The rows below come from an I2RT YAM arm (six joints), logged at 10 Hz.
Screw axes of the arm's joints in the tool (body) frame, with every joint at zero. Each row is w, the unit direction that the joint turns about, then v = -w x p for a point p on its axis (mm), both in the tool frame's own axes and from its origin. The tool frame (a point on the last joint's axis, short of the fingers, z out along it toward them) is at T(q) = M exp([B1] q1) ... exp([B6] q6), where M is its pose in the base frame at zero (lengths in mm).
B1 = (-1, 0, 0, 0.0, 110.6, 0.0)
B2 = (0, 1, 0, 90.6, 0.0, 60.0)
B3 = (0, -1, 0, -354.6, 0.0, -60.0)
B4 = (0, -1, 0, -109.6, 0.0, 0.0)
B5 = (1, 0, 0, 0.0, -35.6, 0.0)
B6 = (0, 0, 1, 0.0, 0.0, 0.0)
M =
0 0 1 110.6
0 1 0 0.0
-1 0 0 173.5
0 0 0 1
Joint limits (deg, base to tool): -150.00..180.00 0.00..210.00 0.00..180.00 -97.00..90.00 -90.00..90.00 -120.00..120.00
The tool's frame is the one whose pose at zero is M.
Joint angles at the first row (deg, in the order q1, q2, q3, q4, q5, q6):
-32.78 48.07 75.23 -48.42 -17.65 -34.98
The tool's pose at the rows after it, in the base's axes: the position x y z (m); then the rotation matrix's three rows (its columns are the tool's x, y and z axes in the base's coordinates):
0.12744, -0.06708, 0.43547; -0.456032, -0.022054, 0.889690; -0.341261, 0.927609, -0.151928; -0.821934, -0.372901, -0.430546
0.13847, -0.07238, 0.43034; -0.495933, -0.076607, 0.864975; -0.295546, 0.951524, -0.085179; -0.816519, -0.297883, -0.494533
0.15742, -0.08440, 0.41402; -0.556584, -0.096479, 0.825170; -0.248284, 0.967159, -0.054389; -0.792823, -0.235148, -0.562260
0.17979, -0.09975, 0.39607; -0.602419, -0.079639, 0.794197; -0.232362, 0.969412, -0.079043; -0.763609, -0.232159, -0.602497
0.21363, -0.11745, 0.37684; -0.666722, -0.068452, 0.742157; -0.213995, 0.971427, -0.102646; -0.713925, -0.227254, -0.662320
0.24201, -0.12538, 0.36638; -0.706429, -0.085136, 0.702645; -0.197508, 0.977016, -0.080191; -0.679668, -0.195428, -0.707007
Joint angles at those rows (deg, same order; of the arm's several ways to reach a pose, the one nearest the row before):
-32.78 51.76 78.56 -54.21 -20.73 -34.80
-32.78 55.10 80.06 -57.56 -23.37 -34.28
-32.78 58.96 78.85 -57.75 -23.64 -33.84
-32.61 62.92 76.74 -54.07 -21.19 -33.93
-31.29 70.10 77.25 -51.08 -17.32 -33.66
-29.45 76.52 80.24 -51.06 -16.00 -32.70

